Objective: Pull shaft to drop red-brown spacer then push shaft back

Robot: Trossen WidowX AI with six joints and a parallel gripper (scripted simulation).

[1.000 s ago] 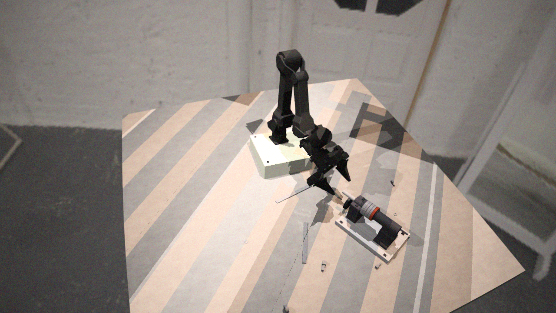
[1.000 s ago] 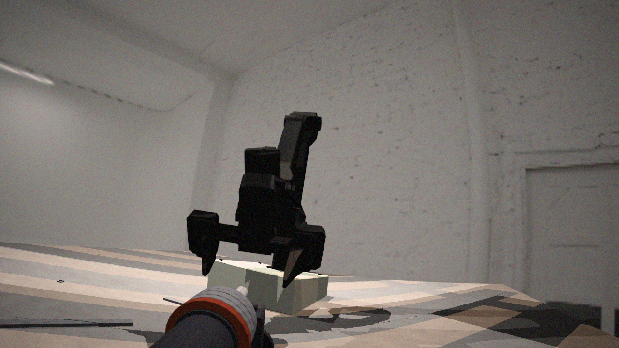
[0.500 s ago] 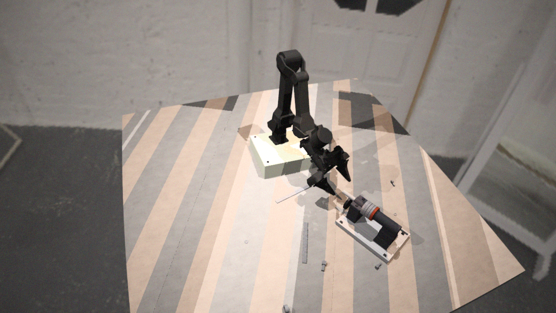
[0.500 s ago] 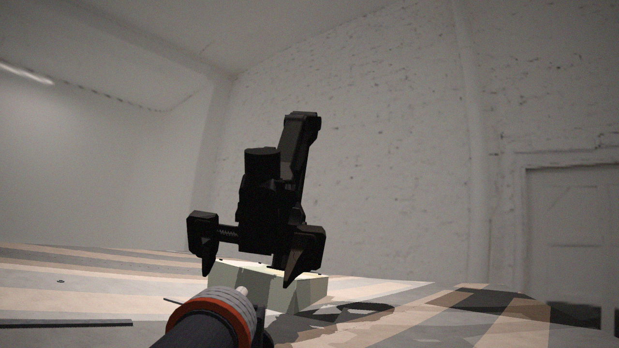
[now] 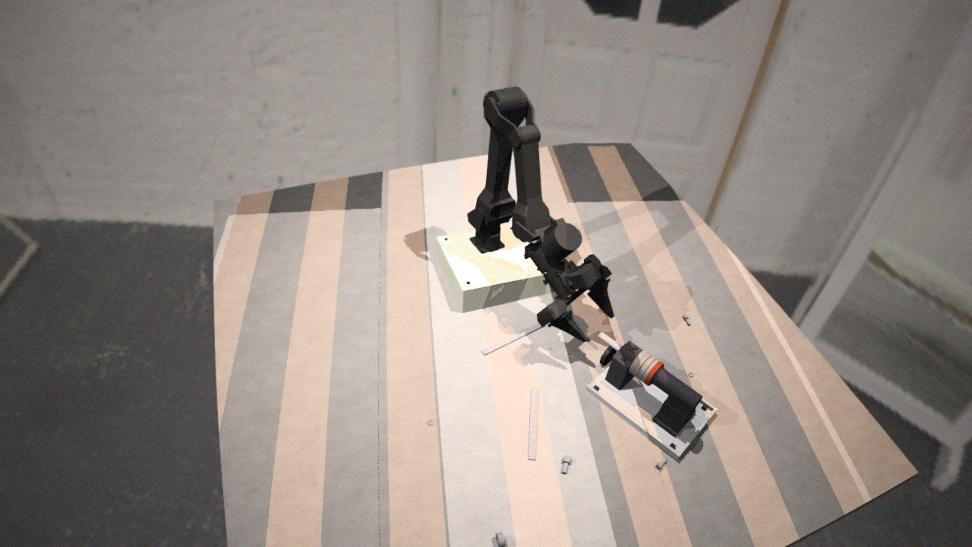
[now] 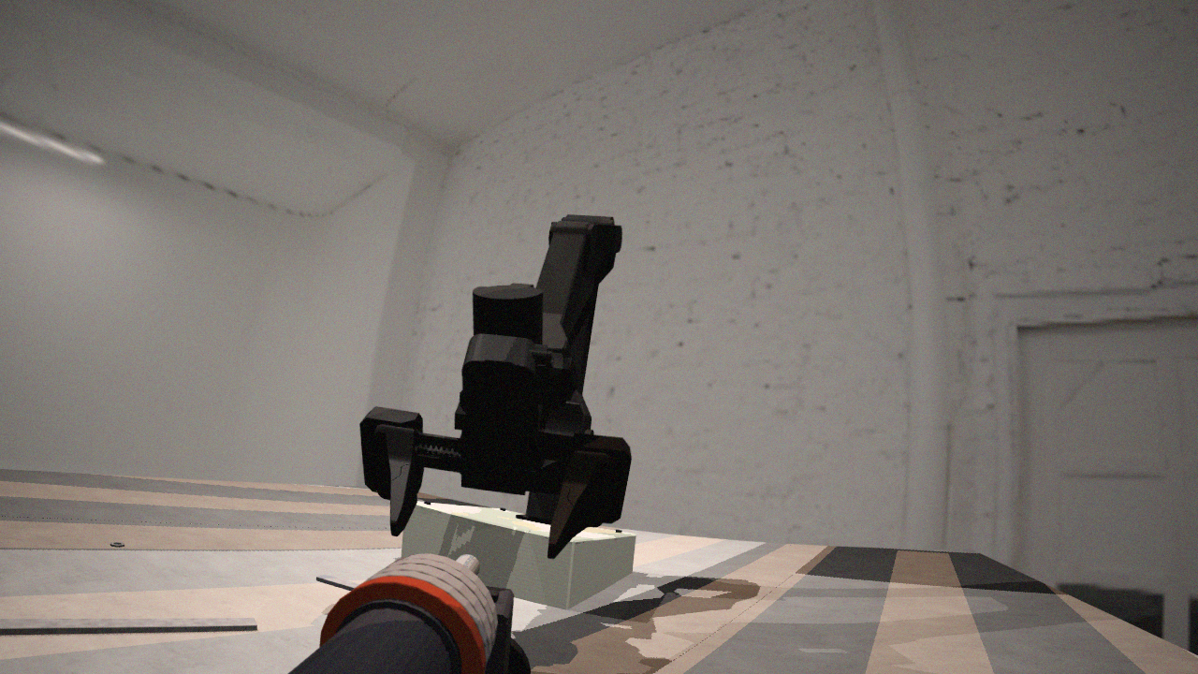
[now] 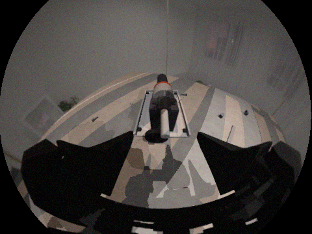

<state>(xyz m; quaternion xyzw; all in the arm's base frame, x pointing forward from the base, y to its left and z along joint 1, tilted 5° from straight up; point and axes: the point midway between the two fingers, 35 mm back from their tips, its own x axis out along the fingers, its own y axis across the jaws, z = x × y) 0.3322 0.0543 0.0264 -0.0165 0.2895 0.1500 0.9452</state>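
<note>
Right now my gripper tip is 8 cm short of the pale shaft, 3 cm to the right of it and 1 cm above it. From my gripper tip the other things lie so: red-brown spacer (13 cm ahead, 4 cm to the left, 1 cm below).
</note>
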